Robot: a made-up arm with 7 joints.
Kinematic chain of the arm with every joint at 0, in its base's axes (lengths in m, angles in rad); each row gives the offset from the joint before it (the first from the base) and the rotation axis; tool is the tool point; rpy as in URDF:
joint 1: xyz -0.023 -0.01 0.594 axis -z
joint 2: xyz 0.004 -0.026 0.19 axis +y
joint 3: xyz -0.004 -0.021 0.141 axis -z
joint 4: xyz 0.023 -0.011 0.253 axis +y
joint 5: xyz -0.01 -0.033 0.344 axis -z
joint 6: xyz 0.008 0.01 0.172 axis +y
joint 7: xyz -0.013 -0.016 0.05 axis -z
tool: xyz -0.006 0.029 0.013 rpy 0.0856 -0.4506 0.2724
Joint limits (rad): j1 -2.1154..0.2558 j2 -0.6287..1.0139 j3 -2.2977..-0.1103 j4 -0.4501..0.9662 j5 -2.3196..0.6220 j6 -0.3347..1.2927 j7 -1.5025..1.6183
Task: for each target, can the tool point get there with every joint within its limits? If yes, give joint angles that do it. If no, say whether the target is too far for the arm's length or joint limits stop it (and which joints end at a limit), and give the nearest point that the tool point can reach.
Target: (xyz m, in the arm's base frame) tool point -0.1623 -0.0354 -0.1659
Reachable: no: joint limits stop it (at a limit: joint 1, joint 2, joint 4, joint 6, joint 7) | nearest point -0.4815 0.6403 0.7196 | short by 1.159 m
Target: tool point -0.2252 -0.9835 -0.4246
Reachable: no: too far | nearest point -0.1667 -0.7018 1.1190 | short by 1.570 m
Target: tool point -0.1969 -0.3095 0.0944
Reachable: no: joint limits stop it (at a limit: joint 2, joint 3, joint 4, joint 6, joint 7) | nearest point -0.3765 -0.6188 1.1189 | short by 1.085 m
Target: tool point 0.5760 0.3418 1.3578
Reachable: yes | joints -0.0422 0.5851 -1.2138 0.8382 -0.1751 -0.0882 -1.2143
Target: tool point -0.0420 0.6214 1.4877
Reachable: yes | joints -1.4561 0.4161 -0.5266 0.6003 -1.8723 0.6128 -0.0849
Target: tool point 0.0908 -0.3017 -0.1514
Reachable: no: joint limits stop it (at a limit: joint 1, joint 2, joint 3, joint 4, joint 6, joint 7) | nearest point 0.7383 -0.2652 0.7109 | short by 1.079 m
